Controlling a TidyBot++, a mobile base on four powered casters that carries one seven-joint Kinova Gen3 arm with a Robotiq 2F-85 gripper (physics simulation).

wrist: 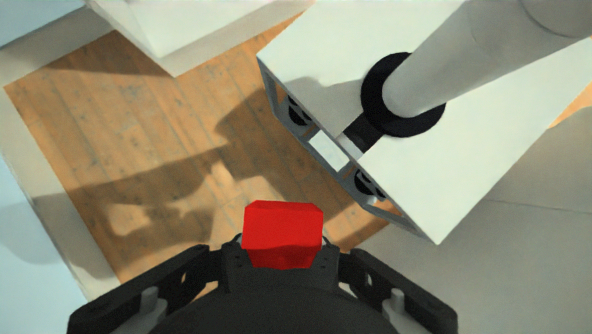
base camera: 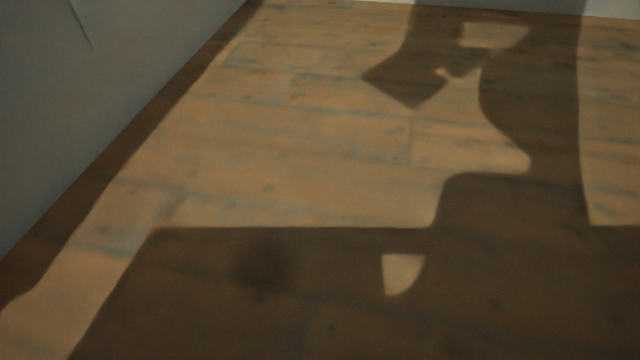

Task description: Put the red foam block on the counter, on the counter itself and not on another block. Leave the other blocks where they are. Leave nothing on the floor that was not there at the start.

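Seen in the pictures: gripper, fingertip midpoint: [wrist: 281, 239]; arm's base at its link origin: [wrist: 406, 93].
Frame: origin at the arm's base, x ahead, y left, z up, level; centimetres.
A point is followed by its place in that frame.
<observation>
The red foam block [wrist: 282, 232] {x 29.5, y -1.3, z 15.8 cm} is between the fingertips of my gripper [wrist: 281, 239] {x 31.1, y 0.1, z 12.1 cm} at the lower middle of the wrist view. My gripper is shut on it and holds it high above the wooden floor [wrist: 115, 125] {x 64.2, y -68.1, z -39.7 cm} [base camera: 300, 140] {x 51.1, y 3.6, z -39.7 cm}. Neither the block nor the gripper shows in the base camera view, though a shadow of the arm falls across the floor there. I cannot make out the counter or the other blocks for certain in either view.
My mobile base [wrist: 475, 150] {x -3.5, y 17.7, z -1.4 cm}, with a white top and the arm's round black mount, stands at the right of the wrist view. A white box-like unit [wrist: 170, 30] {x 21.4, y -72.2, z -29.7 cm} stands at the top left. A grey wall or panel [base camera: 75, 100] {x 49.7, y 33.2, z -31.0 cm} runs along the left of the base camera view.
</observation>
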